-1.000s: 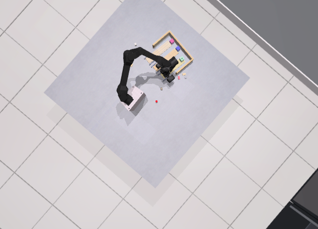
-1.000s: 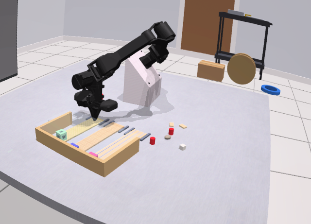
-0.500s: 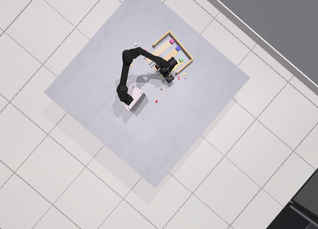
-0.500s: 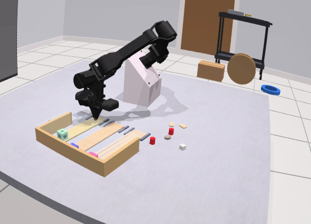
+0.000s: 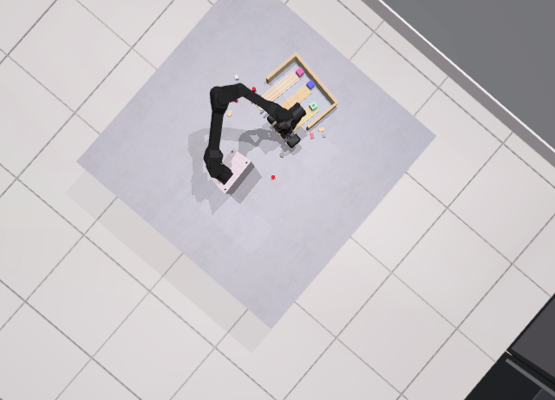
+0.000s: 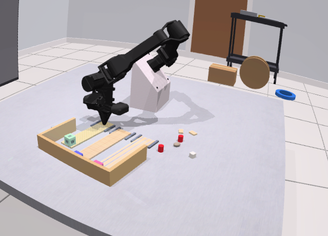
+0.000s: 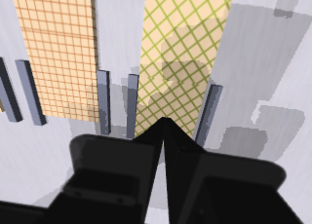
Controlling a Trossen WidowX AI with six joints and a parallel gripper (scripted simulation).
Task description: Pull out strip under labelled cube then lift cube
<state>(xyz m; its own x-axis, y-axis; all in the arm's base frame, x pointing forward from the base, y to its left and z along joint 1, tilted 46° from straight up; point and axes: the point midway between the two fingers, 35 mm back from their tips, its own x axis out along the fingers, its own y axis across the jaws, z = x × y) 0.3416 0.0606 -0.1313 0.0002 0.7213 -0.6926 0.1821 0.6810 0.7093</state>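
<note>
Right now my gripper tip is 9 cm short of the lattice strip and 2 cm to the left of it.
</note>
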